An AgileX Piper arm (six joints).
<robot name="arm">
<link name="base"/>
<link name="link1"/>
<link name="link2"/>
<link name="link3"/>
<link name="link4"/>
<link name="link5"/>
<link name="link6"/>
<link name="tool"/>
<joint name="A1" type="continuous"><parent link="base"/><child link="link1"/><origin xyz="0 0 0.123" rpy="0 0 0"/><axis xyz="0 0 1"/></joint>
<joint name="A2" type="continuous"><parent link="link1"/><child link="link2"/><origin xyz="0 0 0" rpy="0 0 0"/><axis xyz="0 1 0"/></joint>
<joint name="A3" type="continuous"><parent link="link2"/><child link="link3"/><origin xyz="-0.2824 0 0.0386" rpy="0 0 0"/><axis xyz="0 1 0"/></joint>
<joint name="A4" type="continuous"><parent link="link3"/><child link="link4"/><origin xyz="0.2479 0 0.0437" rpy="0 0 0"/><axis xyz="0.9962 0 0.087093"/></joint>
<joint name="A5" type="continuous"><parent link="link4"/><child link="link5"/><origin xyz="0 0 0" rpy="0 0 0"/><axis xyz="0 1 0"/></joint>
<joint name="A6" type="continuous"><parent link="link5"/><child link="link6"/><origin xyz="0.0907 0 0.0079" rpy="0 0 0"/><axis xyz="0.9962 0 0.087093"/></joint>
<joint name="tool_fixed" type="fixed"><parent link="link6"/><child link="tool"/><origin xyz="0 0 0" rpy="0 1.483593 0"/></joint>
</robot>
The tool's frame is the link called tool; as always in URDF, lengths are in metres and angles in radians. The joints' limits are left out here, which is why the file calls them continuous.
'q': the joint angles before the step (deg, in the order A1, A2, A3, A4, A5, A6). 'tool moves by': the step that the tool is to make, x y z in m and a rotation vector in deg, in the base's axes. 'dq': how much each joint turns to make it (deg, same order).
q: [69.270, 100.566, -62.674, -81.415, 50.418, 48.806]
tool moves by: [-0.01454, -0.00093, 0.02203, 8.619, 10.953, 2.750]
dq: [0.062, -5.120, -1.490, 14.763, -7.900, -6.531]
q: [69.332, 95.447, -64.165, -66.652, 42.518, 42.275]
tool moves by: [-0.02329, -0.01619, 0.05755, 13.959, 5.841, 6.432]
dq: [0.089, -10.583, -0.818, 13.977, -8.098, -8.252]
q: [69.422, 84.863, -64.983, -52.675, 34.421, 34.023]
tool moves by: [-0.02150, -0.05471, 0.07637, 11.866, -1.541, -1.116]
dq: [0.048, -13.985, -1.911, 6.521, 3.387, -4.553]
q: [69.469, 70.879, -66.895, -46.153, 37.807, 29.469]
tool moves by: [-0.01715, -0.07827, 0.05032, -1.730, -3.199, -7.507]
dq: [0.001, -11.999, -3.464, 1.592, 16.139, -9.015]
